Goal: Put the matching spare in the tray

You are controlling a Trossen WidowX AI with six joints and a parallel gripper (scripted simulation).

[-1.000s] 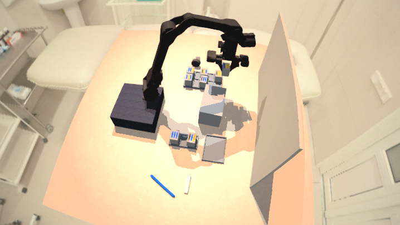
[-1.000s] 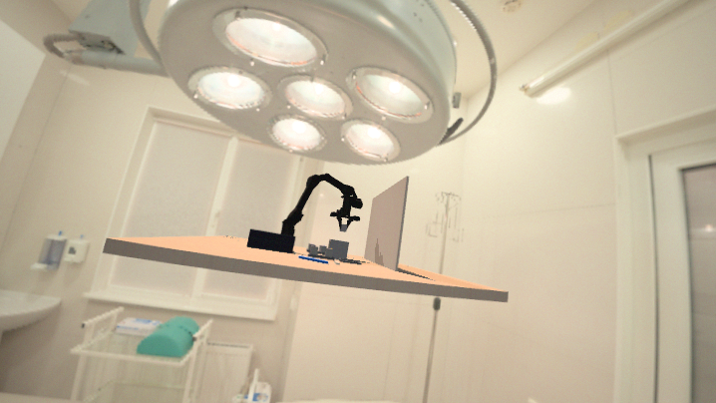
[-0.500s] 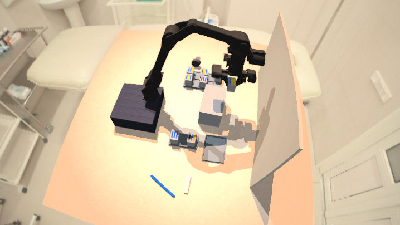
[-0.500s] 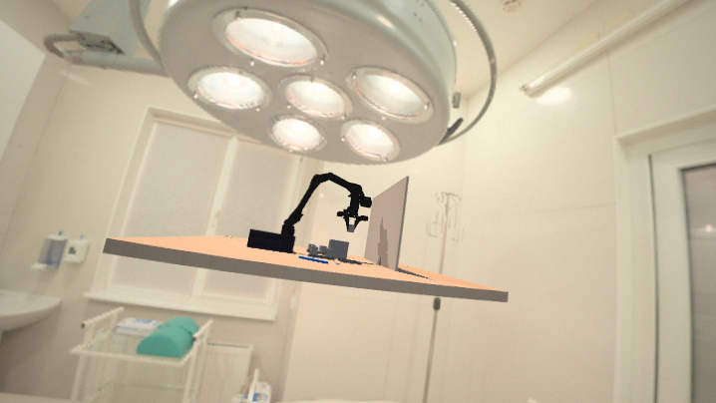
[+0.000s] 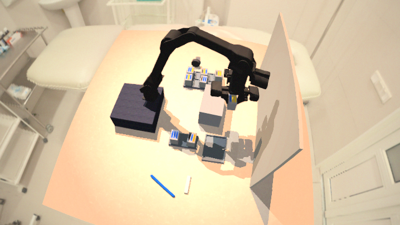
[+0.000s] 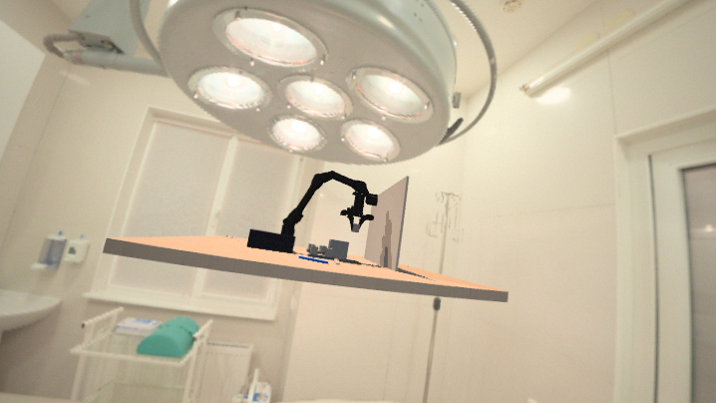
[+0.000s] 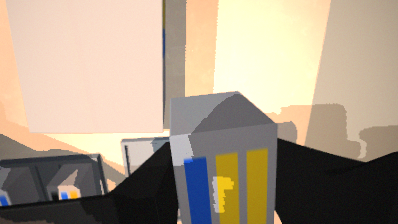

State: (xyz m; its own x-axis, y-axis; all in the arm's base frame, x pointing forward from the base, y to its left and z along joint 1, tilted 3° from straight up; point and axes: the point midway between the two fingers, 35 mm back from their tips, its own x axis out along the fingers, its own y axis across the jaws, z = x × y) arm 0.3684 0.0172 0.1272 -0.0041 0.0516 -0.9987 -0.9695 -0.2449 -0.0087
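Right now the grey tray is 10 mm behind my gripper tip, 140 mm to the right of it and 170 mm below it. Round my gripper tip: tall grey panel 160 mm ahead, 80 mm to the left, 50 mm above; then mounted unit 80 mm behind, 50 mm to the left, 120 mm below; then rack 150 mm behind, 150 mm to the right, 160 mm below.
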